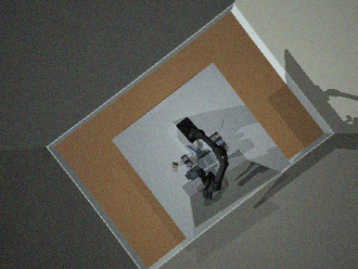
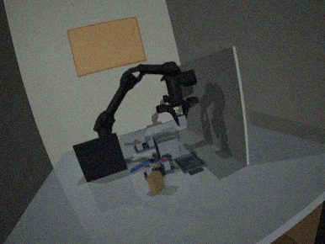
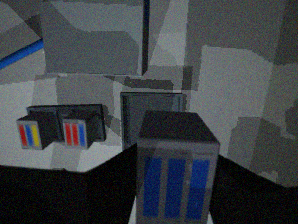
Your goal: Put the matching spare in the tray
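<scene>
Now: gripper tip 3 cm past the dark tray, 6 cm to the left of it and 17 cm above it. Also, from my gripper tip: brown block: 22 cm behind, 14 cm to the right, 14 cm below; then grey panel: 19 cm ahead, 9 cm to the left, 5 cm above; then blue pen: 21 cm behind, 10 cm to the left, 17 cm below.
</scene>
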